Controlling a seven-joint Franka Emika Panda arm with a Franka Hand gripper.
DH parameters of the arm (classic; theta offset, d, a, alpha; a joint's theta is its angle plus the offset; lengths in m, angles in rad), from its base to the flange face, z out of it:
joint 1: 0 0.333 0 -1.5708
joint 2: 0 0 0 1.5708
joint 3: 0 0.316 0.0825 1.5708
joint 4: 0 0 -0.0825 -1.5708
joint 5: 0 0.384 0 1.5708
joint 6: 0 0 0.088 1.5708
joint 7: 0 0.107 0 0
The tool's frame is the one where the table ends.
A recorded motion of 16 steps. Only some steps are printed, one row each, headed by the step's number.
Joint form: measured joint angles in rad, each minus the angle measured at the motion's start. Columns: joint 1, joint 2, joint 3, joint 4, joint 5, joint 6, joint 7.
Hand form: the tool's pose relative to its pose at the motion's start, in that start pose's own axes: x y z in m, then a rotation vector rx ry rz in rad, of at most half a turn. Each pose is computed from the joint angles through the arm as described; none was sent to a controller.
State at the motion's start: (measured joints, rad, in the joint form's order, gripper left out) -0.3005 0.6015 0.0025 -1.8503 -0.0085 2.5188 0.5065
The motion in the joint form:
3: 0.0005 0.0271 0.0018 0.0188 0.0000 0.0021 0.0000
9: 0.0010 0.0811 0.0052 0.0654 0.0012 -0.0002 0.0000
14: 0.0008 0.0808 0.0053 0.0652 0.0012 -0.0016 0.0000
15: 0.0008 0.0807 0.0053 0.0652 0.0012 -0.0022 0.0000
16: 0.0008 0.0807 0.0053 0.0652 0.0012 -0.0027 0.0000
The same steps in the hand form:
3: 0.0014 -0.0024 0.0101 -0.0019 -0.0060 -0.0019
9: 0.0062 -0.0078 0.0277 -0.0037 -0.0161 -0.0038
14: 0.0061 -0.0077 0.0277 -0.0043 -0.0172 -0.0037
15: 0.0060 -0.0077 0.0276 -0.0046 -0.0177 -0.0037
16: 0.0060 -0.0076 0.0277 -0.0048 -0.0181 -0.0037

